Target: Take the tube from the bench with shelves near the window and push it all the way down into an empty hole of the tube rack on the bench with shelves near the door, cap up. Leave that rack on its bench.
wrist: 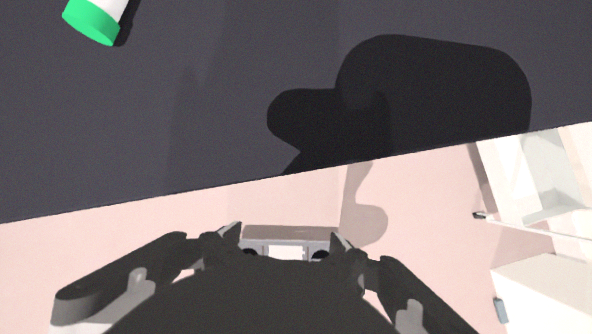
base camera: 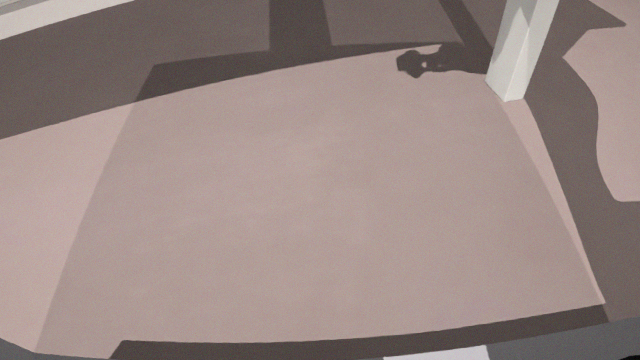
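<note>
A white tube with a green cap lies on the dark bench top at the upper left of the wrist view; its far part is cut off by the frame's edge. My gripper is open and empty. In the wrist view its fingers show below the bench's front edge, over the floor, to the lower right of the tube. The tube rack does not show in either view.
A white bench leg stands at the upper right of the base view. In the wrist view a white cart stands at the right, with a white box-shaped bin below it. Dark shadows fall across the bench top and floor.
</note>
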